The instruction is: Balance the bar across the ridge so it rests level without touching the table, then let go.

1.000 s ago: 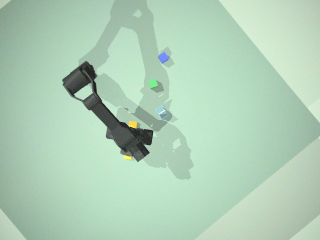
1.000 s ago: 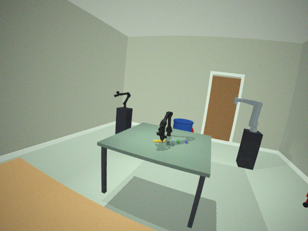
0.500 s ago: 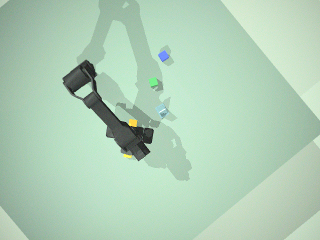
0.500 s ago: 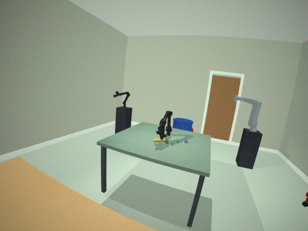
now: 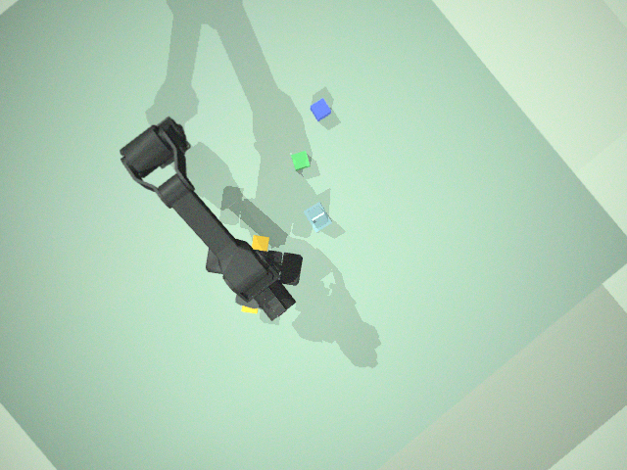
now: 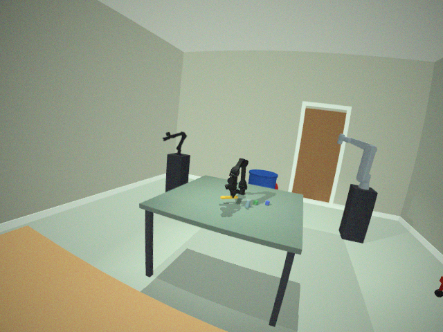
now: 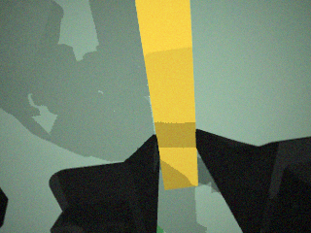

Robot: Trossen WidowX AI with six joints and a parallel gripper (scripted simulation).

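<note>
Right now my gripper tip is 21 cm to the right of the green cube, 11 cm past it and 4 cm above it. From my gripper tip the other things lie so: blue cube: 31 cm to the left, 17 cm behind, 4 cm below; then yellow bar: 2 cm to the right, 2 cm ahead.
</note>
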